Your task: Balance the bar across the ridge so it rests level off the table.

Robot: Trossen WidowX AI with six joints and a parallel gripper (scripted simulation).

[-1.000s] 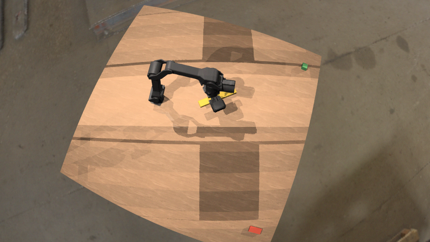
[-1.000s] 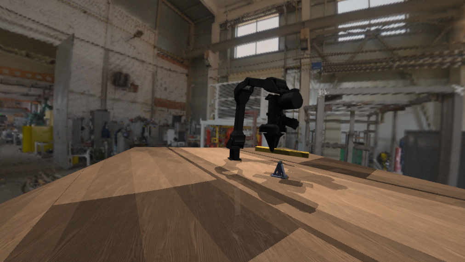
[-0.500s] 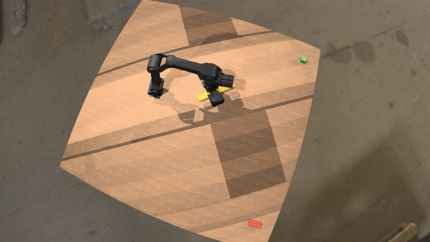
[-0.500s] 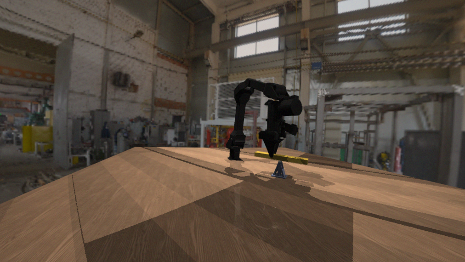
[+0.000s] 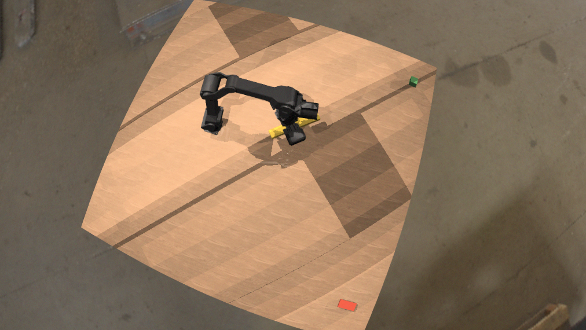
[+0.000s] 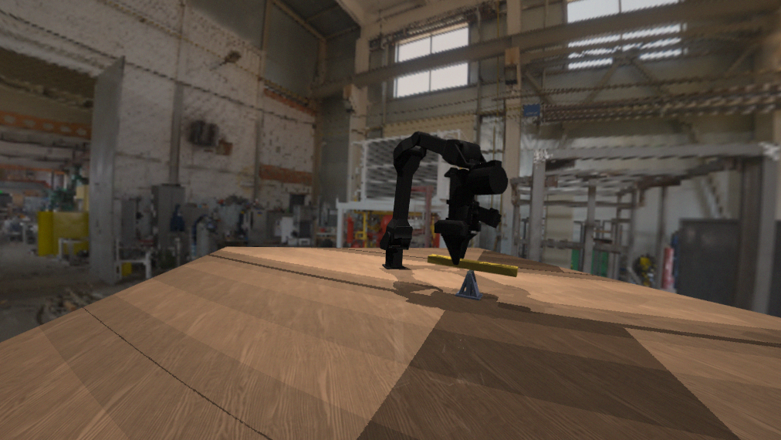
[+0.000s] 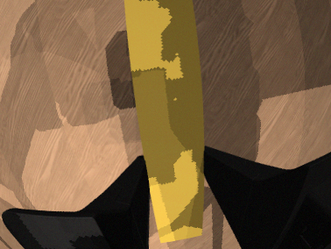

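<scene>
My gripper tip is 2 cm short of the yellow bar and 2 cm to the right of it. From my gripper tip the other things lie so: flat red block (44 cm ahead, 56 cm to the right, 6 cm below); green cube (44 cm ahead, 44 cm to the left, 5 cm below).
</scene>
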